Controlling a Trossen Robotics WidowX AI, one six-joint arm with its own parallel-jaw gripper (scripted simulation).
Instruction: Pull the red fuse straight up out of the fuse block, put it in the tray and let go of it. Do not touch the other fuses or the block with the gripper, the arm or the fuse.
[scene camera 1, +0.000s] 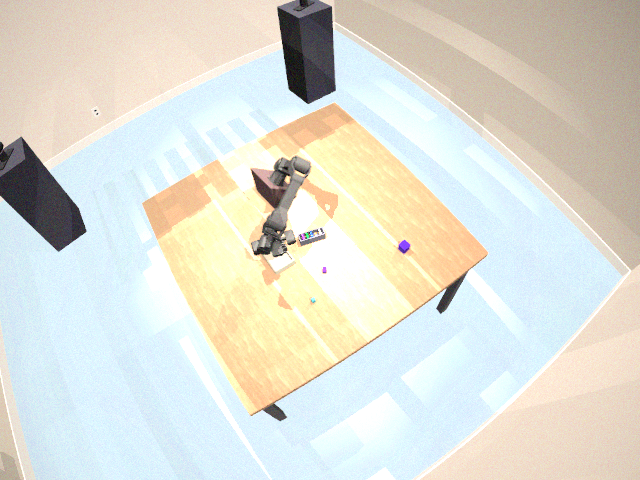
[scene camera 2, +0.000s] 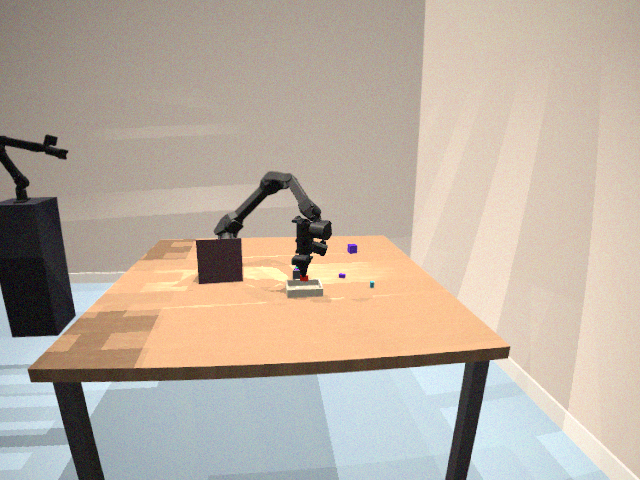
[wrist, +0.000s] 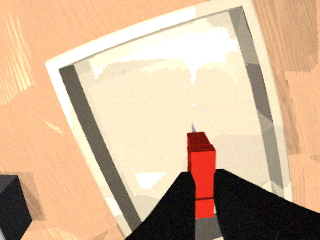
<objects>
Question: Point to a red fuse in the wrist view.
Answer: At 201, 157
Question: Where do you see the gripper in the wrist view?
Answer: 201, 181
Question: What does the gripper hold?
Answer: A red fuse.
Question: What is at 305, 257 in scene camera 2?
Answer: The gripper.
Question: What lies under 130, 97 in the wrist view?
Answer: A white tray.
</objects>
